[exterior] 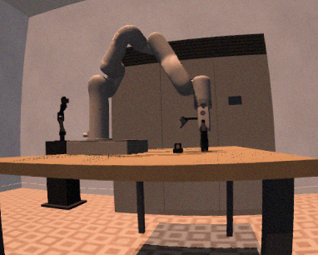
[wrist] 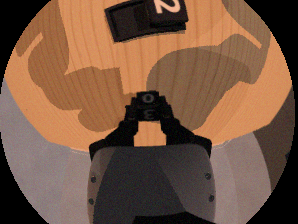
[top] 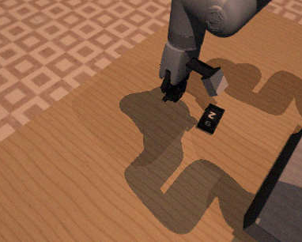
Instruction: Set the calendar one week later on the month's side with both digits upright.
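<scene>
The black cube is 2 cm below my hand. Round my hand: black digit cube: 12 cm behind, 2 cm to the left, 1 cm below.
</scene>
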